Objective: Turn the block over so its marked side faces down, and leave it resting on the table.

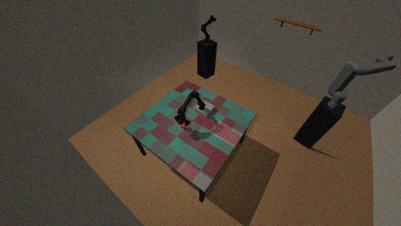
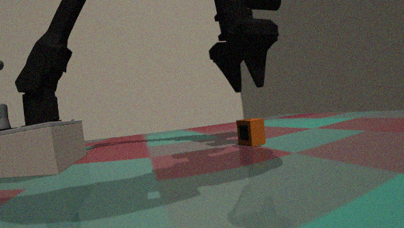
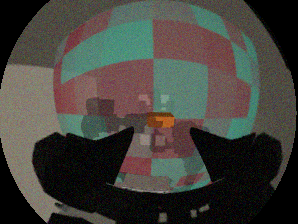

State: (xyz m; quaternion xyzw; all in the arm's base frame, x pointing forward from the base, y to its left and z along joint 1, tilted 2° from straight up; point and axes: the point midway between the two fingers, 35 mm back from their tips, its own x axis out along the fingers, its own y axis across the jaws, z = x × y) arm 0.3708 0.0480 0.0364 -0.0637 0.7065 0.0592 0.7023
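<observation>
My gripper tip is 70 mm above the orange block and 10 mm past it.
</observation>
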